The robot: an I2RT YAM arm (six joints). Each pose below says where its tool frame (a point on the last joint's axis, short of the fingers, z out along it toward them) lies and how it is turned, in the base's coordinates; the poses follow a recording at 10 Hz.
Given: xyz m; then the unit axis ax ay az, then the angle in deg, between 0 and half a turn.
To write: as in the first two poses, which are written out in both.
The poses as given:
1: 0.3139 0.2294 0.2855 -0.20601 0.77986 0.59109 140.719
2: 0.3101 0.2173 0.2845 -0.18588 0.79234 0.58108 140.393
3: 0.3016 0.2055 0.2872 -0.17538 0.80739 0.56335 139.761
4: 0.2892 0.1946 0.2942 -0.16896 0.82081 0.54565 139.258
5: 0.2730 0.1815 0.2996 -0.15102 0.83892 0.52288 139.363
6: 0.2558 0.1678 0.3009 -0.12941 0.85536 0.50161 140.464
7: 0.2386 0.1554 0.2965 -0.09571 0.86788 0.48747 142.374
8: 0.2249 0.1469 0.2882 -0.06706 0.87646 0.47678 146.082
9: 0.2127 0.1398 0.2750 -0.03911 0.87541 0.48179 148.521
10: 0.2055 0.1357 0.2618 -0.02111 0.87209 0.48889 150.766
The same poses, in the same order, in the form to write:
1: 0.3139 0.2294 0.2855 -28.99 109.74 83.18
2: 0.3101 0.2173 0.2845 -26.10 111.24 81.58
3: 0.3016 0.2055 0.2872 -24.51 112.84 78.73
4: 0.2892 0.1946 0.2942 -23.53 114.30 75.99
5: 0.2730 0.1815 0.2996 -21.05 116.91 72.87
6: 0.2558 0.1678 0.3009 -18.18 120.15 70.46
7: 0.2386 0.1554 0.2965 -13.63 123.56 69.40
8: 0.2249 0.1469 0.2882 -9.80 128.04 69.65
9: 0.2127 0.1398 0.2750 -5.81 130.02 71.56
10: 0.2055 0.1357 0.2618 -3.18 131.48 73.71
